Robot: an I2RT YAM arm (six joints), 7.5 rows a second.
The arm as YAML. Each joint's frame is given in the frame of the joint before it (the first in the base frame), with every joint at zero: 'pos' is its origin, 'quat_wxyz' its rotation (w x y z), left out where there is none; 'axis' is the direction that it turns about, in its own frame. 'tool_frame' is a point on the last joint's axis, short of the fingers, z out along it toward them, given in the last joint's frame.
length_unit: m
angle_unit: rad
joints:
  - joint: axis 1
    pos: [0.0, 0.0, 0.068]
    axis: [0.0, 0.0, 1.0]
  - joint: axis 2
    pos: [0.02, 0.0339, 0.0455]
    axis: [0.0, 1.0, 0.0]
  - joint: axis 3
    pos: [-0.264, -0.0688, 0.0]
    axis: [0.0, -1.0, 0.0]
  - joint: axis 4
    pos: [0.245, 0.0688, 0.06]
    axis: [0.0, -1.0, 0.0]
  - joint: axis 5
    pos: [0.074, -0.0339, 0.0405]
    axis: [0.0, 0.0, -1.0]
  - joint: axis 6
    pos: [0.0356, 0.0, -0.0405]
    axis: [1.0, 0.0, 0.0]
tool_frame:
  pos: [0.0, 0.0, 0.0]
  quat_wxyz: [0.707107, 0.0, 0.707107, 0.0]
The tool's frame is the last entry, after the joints.
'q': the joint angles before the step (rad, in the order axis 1, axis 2, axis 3, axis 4, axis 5, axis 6). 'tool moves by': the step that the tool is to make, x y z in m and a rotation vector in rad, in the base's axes. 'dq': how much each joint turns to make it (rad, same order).
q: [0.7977, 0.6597, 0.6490, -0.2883, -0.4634, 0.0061]
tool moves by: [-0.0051, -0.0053, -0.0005, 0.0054, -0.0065, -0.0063]
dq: [0.0012, -0.0384, -0.0109, -0.0185, 0.0075, 0.0015]
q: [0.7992, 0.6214, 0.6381, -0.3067, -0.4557, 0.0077]
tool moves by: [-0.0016, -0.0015, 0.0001, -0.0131, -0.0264, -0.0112]
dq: [0.0060, -0.0110, 0.0002, -0.0127, 0.0245, -0.0243]
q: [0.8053, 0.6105, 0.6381, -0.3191, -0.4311, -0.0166]
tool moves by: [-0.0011, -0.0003, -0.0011, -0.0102, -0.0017, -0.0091]
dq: [0.0081, -0.0046, -0.0015, -0.0105, 0.0189, -0.0032]
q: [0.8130, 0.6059, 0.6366, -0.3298, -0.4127, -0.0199]
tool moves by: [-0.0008, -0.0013, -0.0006, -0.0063, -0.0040, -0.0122]
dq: [0.0012, -0.0078, -0.0017, -0.0092, 0.0149, -0.0032]
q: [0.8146, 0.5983, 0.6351, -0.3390, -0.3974, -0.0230]
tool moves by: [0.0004, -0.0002, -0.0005, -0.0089, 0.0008, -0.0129]
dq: [0.0003, 0.0014, 0.0015, -0.0077, 0.0142, -0.0014]
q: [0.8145, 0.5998, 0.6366, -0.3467, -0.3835, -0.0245]
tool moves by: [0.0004, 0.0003, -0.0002, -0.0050, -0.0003, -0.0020]
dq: [0.0001, 0.0032, 0.0015, -0.0028, 0.0031, -0.0030]
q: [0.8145, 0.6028, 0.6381, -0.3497, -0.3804, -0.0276]
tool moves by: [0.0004, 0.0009, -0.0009, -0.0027, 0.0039, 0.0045]
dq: [0.0015, 0.0048, -0.0013, 0.0015, -0.0032, 0.0000]
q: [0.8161, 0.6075, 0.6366, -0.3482, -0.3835, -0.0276]
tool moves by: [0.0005, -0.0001, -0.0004, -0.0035, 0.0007, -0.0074]
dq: [-0.0015, 0.0012, -0.0002, -0.0016, 0.0061, 0.0001]
